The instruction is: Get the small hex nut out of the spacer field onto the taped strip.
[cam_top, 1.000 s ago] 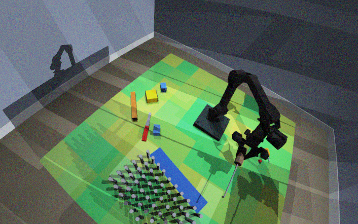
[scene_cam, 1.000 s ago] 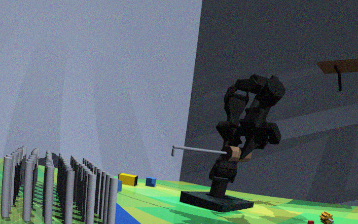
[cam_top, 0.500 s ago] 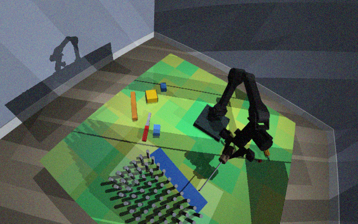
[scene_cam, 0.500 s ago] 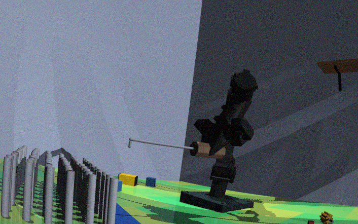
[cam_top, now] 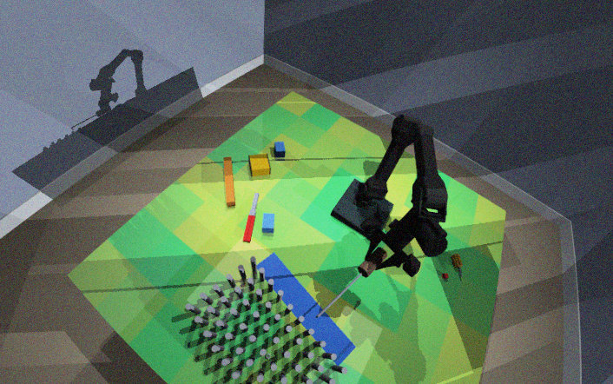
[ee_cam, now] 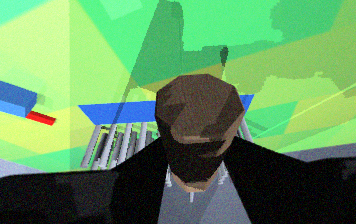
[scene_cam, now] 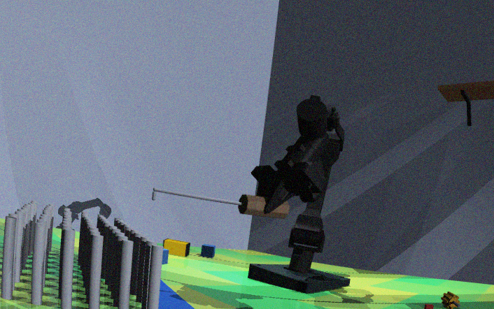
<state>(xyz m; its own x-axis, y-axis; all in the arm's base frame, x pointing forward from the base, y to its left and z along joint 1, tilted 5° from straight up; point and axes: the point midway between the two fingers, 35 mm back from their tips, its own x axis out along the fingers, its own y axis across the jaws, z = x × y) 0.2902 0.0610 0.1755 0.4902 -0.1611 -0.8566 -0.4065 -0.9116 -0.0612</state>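
Right now the blue taped strip is 18 cm below my gripper tip, 15 cm ahead of it and 11 cm to the right of it. The rest, counted from my gripper tip: red-handled tool (42 cm to the right, 17 cm below, 6 cm behind); red cube (34 cm to the left, 17 cm below, 16 cm behind); metal rod tool (9 cm ahead, 4 cm to the right).
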